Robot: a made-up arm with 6 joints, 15 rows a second.
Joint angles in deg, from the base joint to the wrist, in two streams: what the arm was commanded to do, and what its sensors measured. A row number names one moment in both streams.
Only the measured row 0 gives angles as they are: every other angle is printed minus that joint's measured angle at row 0.
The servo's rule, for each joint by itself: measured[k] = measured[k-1] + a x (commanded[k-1-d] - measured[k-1]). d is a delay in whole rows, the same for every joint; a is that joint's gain. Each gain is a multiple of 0.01, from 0.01 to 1. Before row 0 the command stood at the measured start. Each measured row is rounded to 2 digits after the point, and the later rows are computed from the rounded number. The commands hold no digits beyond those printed.
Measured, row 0: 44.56, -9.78, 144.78, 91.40, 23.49, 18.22
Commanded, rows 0 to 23: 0.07, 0.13, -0.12, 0.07, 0.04, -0.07; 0.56, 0.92, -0.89, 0.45, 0.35, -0.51; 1.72, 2.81, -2.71, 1.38, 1.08, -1.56; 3.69, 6.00, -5.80, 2.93, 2.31, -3.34; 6.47, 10.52, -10.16, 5.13, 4.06, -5.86; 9.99, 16.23, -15.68, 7.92, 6.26, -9.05; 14.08, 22.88, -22.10, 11.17, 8.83, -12.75; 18.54, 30.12, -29.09, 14.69, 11.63, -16.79; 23.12, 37.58, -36.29, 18.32, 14.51, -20.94; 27.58, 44.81, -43.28, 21.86, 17.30, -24.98; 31.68, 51.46, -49.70, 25.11, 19.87, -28.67; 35.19, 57.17, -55.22, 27.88, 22.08, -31.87; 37.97, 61.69, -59.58, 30.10, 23.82, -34.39; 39.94, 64.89, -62.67, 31.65, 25.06, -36.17; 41.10, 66.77, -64.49, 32.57, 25.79, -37.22; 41.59, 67.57, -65.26, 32.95, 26.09, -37.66; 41.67, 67.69, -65.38, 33.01, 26.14, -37.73; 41.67, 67.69, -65.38, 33.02, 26.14, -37.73; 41.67, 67.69, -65.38, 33.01, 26.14, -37.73; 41.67, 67.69, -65.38, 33.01, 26.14, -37.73; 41.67, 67.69, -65.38, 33.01, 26.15, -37.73; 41.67, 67.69, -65.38, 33.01, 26.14, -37.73; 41.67, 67.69, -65.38, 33.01, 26.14, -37.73; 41.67, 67.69, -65.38, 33.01, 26.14, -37.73
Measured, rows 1 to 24: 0.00, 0.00, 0.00, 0.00, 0.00, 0.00; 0.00, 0.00, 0.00, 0.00, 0.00, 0.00; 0.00, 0.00, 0.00, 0.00, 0.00, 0.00; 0.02, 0.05, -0.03, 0.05, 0.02, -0.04; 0.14, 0.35, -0.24, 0.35, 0.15, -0.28; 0.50, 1.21, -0.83, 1.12, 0.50, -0.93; 1.23, 2.89, -2.02, 2.48, 1.19, -2.16; 2.44, 5.56, -3.97, 4.47, 2.28, -4.05; 4.18, 9.29, -6.78, 7.06, 3.79, -6.60; 6.46, 14.05, -10.46, 10.14, 5.71, -9.74; 9.24, 19.67, -14.93, 13.55, 7.96, -13.34; 12.43, 25.94, -20.06, 17.13, 10.45, -17.22; 15.91, 32.54, -25.63, 20.68, 13.05, -21.18; 19.54, 39.16, -31.41, 24.00, 15.64, -25.00; 23.14, 45.46, -37.12, 26.91, 18.09, -28.50; 26.55, 51.14, -42.51, 29.30, 20.27, -31.50; 29.63, 55.95, -47.35, 31.06, 22.09, -33.88; 32.27, 59.74, -51.46, 32.19, 23.50, -35.58; 34.41, 62.48, -54.77, 32.76, 24.48, -36.64; 36.08, 64.30, -57.32, 32.95, 25.11, -37.20; 37.37, 65.49, -59.25, 33.00, 25.50, -37.47; 38.36, 66.26, -60.72, 33.01, 25.74, -37.60; 39.12, 66.76, -61.84, 33.01, 25.89, -37.67; 39.71, 67.09, -62.69, 33.01, 25.99, -37.70
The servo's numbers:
d 3
a 0.23 0.35 0.24 0.75 0.38 0.51

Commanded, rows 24 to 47: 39.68, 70.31, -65.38, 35.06, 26.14, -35.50; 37.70, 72.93, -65.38, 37.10, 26.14, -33.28; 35.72, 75.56, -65.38, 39.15, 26.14, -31.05; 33.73, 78.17, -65.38, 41.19, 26.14, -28.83; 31.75, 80.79, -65.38, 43.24, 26.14, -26.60; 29.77, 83.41, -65.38, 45.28, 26.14, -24.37; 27.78, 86.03, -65.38, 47.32, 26.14, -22.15; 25.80, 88.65, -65.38, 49.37, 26.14, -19.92; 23.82, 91.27, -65.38, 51.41, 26.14, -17.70; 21.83, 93.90, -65.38, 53.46, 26.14, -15.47; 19.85, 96.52, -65.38, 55.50, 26.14, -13.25; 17.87, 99.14, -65.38, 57.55, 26.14, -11.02; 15.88, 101.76, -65.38, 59.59, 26.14, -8.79; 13.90, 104.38, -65.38, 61.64, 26.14, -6.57; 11.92, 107.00, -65.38, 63.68, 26.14, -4.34; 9.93, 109.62, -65.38, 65.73, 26.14, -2.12; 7.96, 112.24, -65.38, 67.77, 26.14, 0.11; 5.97, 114.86, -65.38, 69.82, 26.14, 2.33; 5.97, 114.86, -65.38, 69.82, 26.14, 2.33; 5.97, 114.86, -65.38, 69.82, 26.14, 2.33; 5.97, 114.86, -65.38, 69.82, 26.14, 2.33; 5.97, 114.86, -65.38, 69.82, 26.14, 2.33; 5.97, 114.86, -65.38, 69.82, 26.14, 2.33; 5.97, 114.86, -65.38, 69.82, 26.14, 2.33
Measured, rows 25 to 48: 40.16, 67.30, -63.34, 33.01, 26.05, -37.72; 40.51, 67.44, -63.83, 33.01, 26.08, -37.73; 40.78, 67.53, -64.20, 33.01, 26.10, -37.73; 40.53, 68.50, -64.48, 34.55, 26.12, -36.59; 39.88, 70.05, -64.70, 36.46, 26.13, -34.90; 38.92, 71.98, -64.86, 38.48, 26.13, -32.94; 37.73, 74.15, -64.98, 40.51, 26.13, -30.84; 36.35, 76.47, -65.08, 42.56, 26.13, -28.68; 34.84, 78.90, -65.15, 44.60, 26.13, -26.48; 33.22, 81.40, -65.21, 46.64, 26.13, -24.27; 31.51, 83.94, -65.25, 48.69, 26.13, -22.05; 29.74, 86.51, -65.28, 50.73, 26.13, -19.83; 27.92, 89.10, -65.30, 52.78, 26.13, -17.61; 26.06, 91.70, -65.32, 54.82, 26.13, -15.39; 24.18, 94.30, -65.33, 56.87, 26.13, -13.16; 22.27, 96.91, -65.34, 58.91, 26.13, -10.93; 20.34, 99.52, -65.35, 60.96, 26.13, -8.71; 18.40, 102.14, -65.36, 63.00, 26.13, -6.48; 16.45, 104.76, -65.36, 65.05, 26.13, -4.26; 14.50, 107.38, -65.36, 67.09, 26.13, -2.03; 12.54, 110.00, -65.36, 69.14, 26.13, 0.19; 11.03, 111.70, -65.36, 69.65, 26.13, 1.28; 9.87, 112.81, -65.36, 69.78, 26.13, 1.82; 8.97, 113.53, -65.36, 69.81, 26.13, 2.08
